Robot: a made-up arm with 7 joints. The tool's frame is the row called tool. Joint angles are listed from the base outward.
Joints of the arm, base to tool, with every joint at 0 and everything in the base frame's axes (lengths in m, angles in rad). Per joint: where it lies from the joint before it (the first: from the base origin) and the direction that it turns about. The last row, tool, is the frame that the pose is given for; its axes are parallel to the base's.
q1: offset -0.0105 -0.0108 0.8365 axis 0 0 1
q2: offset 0.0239 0.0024 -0.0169 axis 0 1 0
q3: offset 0.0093 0.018 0.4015 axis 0 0 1
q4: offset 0.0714 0.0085 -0.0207 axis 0 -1 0
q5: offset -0.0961 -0.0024 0.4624 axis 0 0 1
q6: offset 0.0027 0.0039 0.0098 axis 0 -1 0
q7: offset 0.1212 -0.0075 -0.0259 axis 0 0 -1
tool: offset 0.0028 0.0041 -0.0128
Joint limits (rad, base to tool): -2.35..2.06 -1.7..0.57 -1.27..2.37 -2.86..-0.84 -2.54..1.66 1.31..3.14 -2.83..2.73
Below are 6 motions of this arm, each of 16 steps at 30 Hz.
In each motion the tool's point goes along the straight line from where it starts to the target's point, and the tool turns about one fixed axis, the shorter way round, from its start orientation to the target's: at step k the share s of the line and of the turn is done. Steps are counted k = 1, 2, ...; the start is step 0. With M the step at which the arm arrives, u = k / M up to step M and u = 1 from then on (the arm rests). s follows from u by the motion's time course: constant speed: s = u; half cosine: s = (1 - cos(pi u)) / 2; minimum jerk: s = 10 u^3 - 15 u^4 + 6 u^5.
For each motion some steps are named. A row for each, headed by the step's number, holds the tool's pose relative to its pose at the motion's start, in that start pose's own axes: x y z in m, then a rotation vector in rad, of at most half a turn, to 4 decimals.
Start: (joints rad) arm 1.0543 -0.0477 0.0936 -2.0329 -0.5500 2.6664 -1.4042
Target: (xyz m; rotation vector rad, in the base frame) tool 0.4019 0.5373 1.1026 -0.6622 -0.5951 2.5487
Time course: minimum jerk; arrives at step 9
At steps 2, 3, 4, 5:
2: -0.0145 0.0066 -0.0057 0.0159 0.0071 -0.0162
3: -0.0399 0.0182 -0.0155 0.0437 0.0195 -0.0444
4: -0.0753 0.0344 -0.0294 0.0825 0.0369 -0.0839
5: -0.1146 0.0523 -0.0447 0.1255 0.0561 -0.1277

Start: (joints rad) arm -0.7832 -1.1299 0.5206 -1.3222 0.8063 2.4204 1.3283
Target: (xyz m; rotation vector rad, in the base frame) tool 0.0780 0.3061 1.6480 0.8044 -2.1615 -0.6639
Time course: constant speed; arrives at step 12
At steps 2, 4, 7, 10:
2: 0.0239 -0.0078 -0.0161 0.0043 -0.0968 0.0755
4: 0.0478 -0.0157 -0.0322 0.0086 -0.1936 0.1510
7: 0.0837 -0.0275 -0.0564 0.0151 -0.3388 0.2643
10: 0.1196 -0.0392 -0.0806 0.0215 -0.4841 0.3776

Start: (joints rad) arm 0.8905 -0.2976 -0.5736 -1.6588 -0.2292 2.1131 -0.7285
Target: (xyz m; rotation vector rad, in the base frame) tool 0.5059 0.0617 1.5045 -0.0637 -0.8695 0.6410
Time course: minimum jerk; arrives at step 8
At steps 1, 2, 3, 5, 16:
1: -0.0004 -0.0009 0.0015 -0.0010 -0.0023 -0.0061
2: -0.0029 -0.0059 0.0094 -0.0062 -0.0146 -0.0395
3: -0.0077 -0.0158 0.0249 -0.0166 -0.0387 -0.1050
5: -0.0203 -0.0415 0.0656 -0.0437 -0.1019 -0.2767
16: -0.0280 -0.0572 0.0905 -0.0603 -0.1406 -0.3817

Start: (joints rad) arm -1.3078 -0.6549 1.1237 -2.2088 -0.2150 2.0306 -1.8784
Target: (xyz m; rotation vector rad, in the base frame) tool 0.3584 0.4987 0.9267 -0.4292 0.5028 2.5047
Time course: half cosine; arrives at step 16
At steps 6, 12, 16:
6: 0.1568 0.0488 0.0775 -0.1204 -0.0460 0.2300
12: 0.4335 0.1349 0.2144 -0.3329 -0.1273 0.6359
16: 0.5079 0.1581 0.2512 -0.3901 -0.1491 0.7450

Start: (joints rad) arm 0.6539 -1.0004 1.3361 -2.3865 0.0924 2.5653 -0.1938
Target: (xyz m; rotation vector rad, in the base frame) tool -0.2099 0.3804 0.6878 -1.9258 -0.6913 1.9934
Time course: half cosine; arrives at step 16
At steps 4, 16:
4: -0.0326 0.0296 -0.0250 -0.0349 0.1327 0.1411
16: -0.2228 0.2024 -0.1704 -0.2380 0.9061 0.9633

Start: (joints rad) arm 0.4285 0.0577 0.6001 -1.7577 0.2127 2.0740 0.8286
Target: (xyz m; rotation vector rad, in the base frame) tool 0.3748 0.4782 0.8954 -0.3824 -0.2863 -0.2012
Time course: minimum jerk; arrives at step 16
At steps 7, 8, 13, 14, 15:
7: -0.0097 -0.0855 -0.0817 -0.2867 -0.1251 -0.1038
8: -0.0127 -0.1113 -0.1064 -0.3732 -0.1628 -0.1352
13: -0.0241 -0.2117 -0.2025 -0.7101 -0.3098 -0.2571
14: -0.0249 -0.2190 -0.2094 -0.7345 -0.3205 -0.2660
15: -0.0253 -0.2221 -0.2124 -0.7448 -0.3250 -0.2697

